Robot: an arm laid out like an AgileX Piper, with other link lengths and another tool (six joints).
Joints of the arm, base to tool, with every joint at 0 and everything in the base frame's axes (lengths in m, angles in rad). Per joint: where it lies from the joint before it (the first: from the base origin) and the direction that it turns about. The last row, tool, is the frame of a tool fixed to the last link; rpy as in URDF.
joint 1: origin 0 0 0.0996 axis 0 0 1
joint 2: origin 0 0 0 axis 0 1 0
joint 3: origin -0.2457 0 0.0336 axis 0 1 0
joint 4: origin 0.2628 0 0.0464 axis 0.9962 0 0.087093
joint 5: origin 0 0 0 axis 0 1 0
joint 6: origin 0.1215 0 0.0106 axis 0.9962 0 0.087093
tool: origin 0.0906 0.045 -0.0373 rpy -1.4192 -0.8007 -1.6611
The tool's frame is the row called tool.
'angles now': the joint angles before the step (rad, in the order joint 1, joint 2, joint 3, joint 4, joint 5, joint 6). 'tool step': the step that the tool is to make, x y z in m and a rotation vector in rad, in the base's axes. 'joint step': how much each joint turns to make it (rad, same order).
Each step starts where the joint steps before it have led.
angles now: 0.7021, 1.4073, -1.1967, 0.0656, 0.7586, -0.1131
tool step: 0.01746, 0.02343, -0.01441, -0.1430, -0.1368, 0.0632
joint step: 0.1340, 0.1265, -0.0985, -0.2926, -0.0188, 0.1447
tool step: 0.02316, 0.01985, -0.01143, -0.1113, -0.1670, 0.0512
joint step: 0.0935, 0.1081, -0.0616, -0.2974, -0.0339, 0.1437
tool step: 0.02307, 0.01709, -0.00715, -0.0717, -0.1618, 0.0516
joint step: 0.0546, 0.0840, -0.0281, -0.2774, -0.0456, 0.1400
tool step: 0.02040, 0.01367, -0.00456, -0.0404, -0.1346, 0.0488
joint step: 0.0234, 0.0632, -0.0073, -0.2503, -0.0467, 0.1410
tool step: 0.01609, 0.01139, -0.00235, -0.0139, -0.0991, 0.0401
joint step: 0.0055, 0.0473, -0.0027, -0.2117, -0.0371, 0.1376
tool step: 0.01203, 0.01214, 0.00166, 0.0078, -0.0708, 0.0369
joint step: -0.0014, 0.0367, -0.0133, -0.1651, -0.0304, 0.1171
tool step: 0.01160, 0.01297, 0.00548, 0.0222, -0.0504, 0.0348
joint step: -0.0100, 0.0342, -0.0330, -0.1209, -0.0340, 0.0878
